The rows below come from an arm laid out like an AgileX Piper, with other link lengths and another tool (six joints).
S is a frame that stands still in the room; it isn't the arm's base.
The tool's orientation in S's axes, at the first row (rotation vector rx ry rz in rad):
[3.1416, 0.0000, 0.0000]
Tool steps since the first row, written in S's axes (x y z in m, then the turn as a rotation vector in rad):
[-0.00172, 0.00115, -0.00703, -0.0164, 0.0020, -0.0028]
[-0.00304, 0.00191, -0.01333, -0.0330, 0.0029, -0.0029]
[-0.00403, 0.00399, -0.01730, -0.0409, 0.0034, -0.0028]
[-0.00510, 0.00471, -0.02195, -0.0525, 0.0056, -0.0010]
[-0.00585, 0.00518, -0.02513, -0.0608, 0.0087, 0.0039]
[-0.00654, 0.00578, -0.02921, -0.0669, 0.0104, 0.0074]
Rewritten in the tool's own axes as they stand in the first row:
[-0.00172, -0.00115, 0.00703, -0.0164, -0.0020, 0.0028]
[-0.00304, -0.00191, 0.01333, -0.0330, -0.0029, 0.0029]
[-0.00403, -0.00399, 0.01730, -0.0409, -0.0034, 0.0028]
[-0.00510, -0.00471, 0.02195, -0.0525, -0.0056, 0.0010]
[-0.00585, -0.00518, 0.02513, -0.0608, -0.0087, -0.0039]
[-0.00654, -0.00578, 0.02921, -0.0669, -0.0104, -0.0074]

